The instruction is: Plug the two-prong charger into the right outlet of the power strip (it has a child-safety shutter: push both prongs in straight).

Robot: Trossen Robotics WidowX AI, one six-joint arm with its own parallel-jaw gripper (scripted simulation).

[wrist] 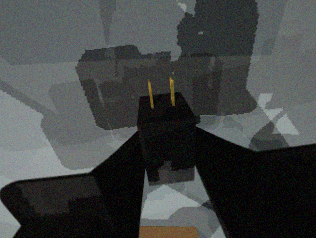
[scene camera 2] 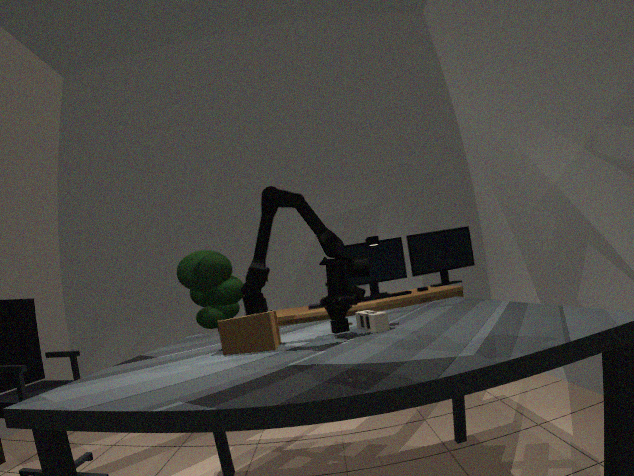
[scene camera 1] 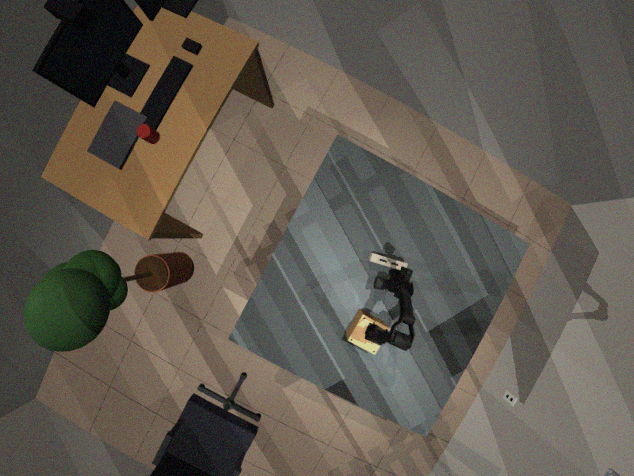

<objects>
My gripper (scene camera 2: 339, 328) carries a two-prong charger (wrist: 166, 125).
</objects>
